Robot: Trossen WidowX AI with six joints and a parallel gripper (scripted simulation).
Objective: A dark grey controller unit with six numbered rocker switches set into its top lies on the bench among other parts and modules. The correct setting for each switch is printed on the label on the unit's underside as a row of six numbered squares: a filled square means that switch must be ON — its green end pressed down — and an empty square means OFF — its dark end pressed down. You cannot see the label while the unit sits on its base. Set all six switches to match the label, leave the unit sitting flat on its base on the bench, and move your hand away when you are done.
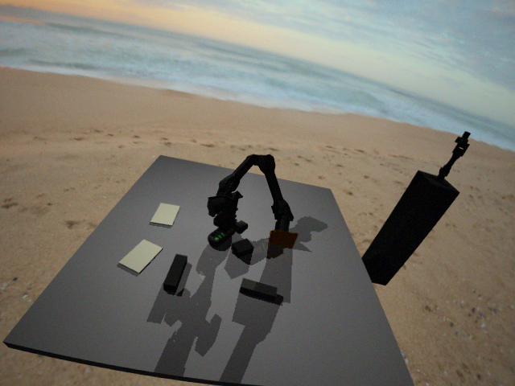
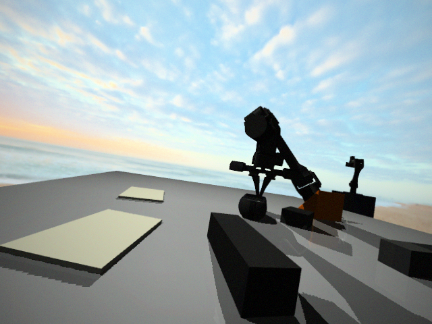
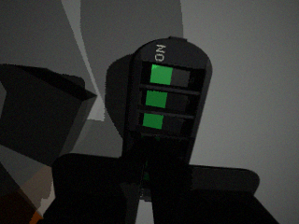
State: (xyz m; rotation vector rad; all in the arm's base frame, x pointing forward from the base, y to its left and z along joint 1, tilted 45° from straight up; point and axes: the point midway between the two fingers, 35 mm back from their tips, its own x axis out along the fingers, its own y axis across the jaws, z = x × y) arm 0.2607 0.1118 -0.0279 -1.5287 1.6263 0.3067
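My gripper tip is 100 mm past the small dark block, 50 mm to the right of it and 20 mm above it. Also, from my gripper tip: long black block 130 mm ahead, 260 mm to the left, 20 mm below; grey block 200 mm behind, 240 mm to the left, 20 mm below.
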